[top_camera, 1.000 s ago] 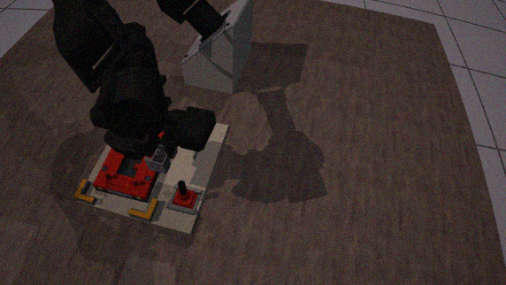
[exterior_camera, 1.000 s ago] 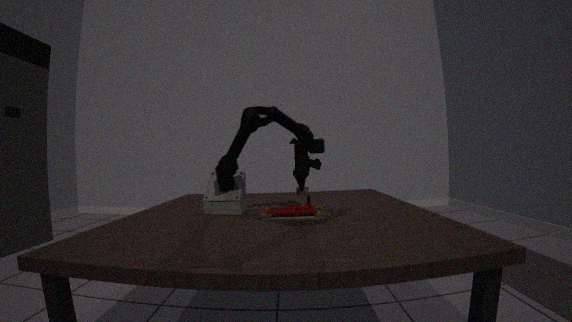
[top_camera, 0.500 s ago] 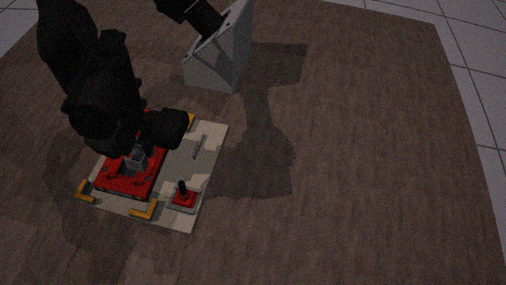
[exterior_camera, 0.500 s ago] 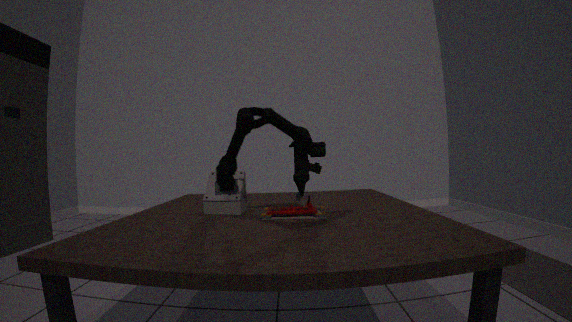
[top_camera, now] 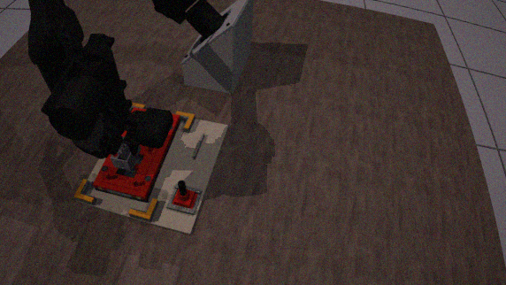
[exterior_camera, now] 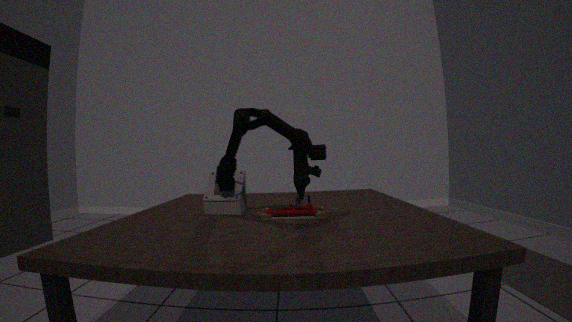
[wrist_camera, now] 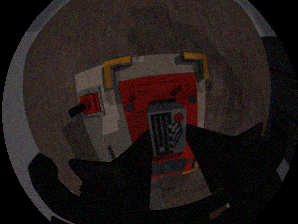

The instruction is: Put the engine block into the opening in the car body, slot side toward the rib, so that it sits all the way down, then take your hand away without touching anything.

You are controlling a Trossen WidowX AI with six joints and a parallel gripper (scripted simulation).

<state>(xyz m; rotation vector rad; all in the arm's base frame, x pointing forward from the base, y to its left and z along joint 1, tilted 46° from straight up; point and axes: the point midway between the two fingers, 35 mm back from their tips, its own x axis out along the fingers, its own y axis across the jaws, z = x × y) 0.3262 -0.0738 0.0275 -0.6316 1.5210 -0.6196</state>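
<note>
Right now the grey engine block is 10 mm below my gripper tip. From my gripper tip the other things lie so: black upright peg 120 mm to the left, 30 mm below, 30 mm ahead.
</note>
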